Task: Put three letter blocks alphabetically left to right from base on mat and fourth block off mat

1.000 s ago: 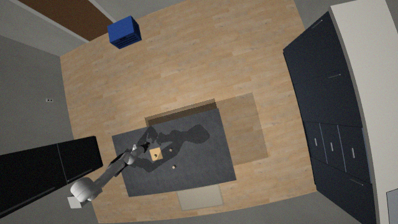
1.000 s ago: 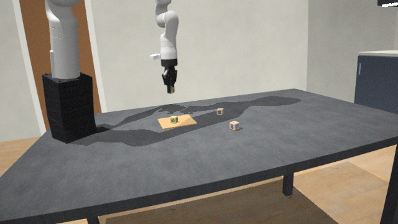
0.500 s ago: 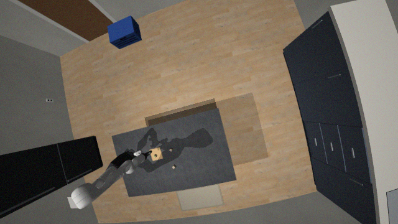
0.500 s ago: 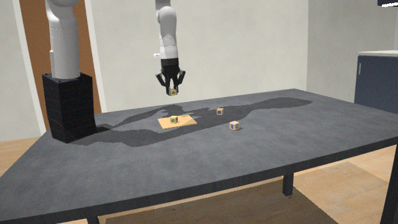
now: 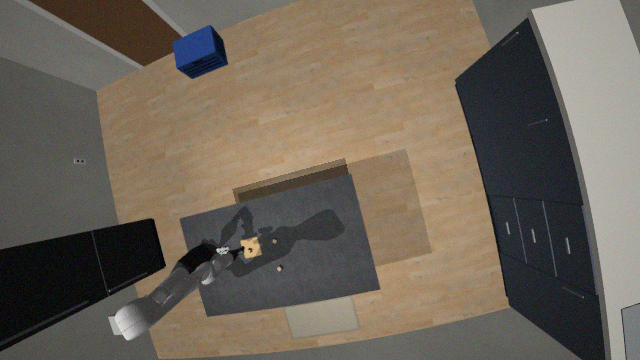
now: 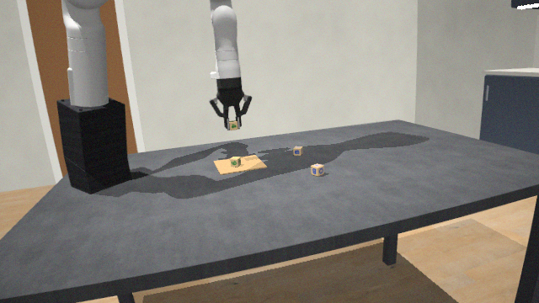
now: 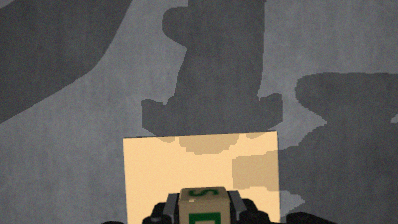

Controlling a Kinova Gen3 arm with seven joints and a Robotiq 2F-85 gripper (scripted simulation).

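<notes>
Right now the mat is 12 cm below my hand and 4 cm to the right of it. From my hand the other things lie so: green-marked block (1 cm below).
</notes>
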